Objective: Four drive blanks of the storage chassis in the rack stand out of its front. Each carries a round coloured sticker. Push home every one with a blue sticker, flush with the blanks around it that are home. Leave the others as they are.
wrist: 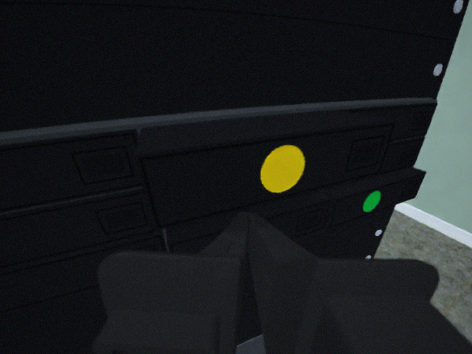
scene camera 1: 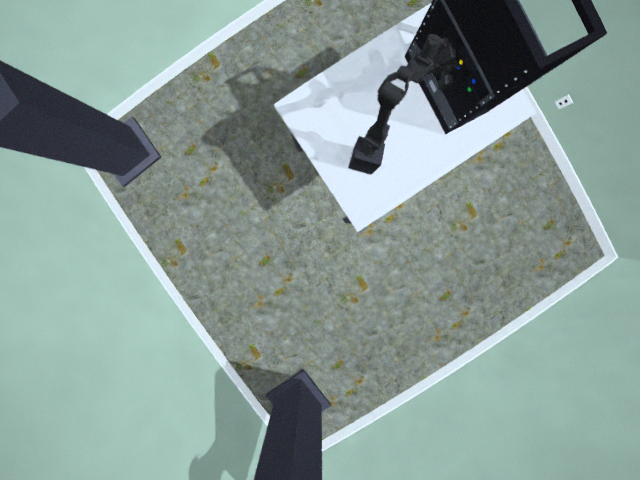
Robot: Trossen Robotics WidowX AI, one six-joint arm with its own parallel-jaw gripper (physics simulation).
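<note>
The black storage chassis sits in the rack [scene camera 1: 509,51]. The yellow-stickered blank [wrist: 282,169] stands out in the upper middle of the wrist view. The green-stickered blank [wrist: 371,201] stands out lower right. Scene camera 1 shows a yellow sticker [scene camera 1: 460,62], a blue sticker [scene camera 1: 458,67] close by it, another blue sticker [scene camera 1: 473,81] and a green sticker [scene camera 1: 469,89]. No blue sticker shows in the wrist view. My gripper [wrist: 246,219] is shut and empty, its tips just below the yellow-stickered blank, over the middle column's lower blanks. The fingers hide part of these; contact and depth cannot be told.
The arm's base [scene camera 1: 367,156] stands on the white table top [scene camera 1: 408,165], left of the rack. Blanks without stickers [wrist: 102,165] lie left of the yellow one. A ledge [wrist: 225,116] runs above the blanks. Two dark pillars [scene camera 1: 67,124] [scene camera 1: 292,428] stand farther off.
</note>
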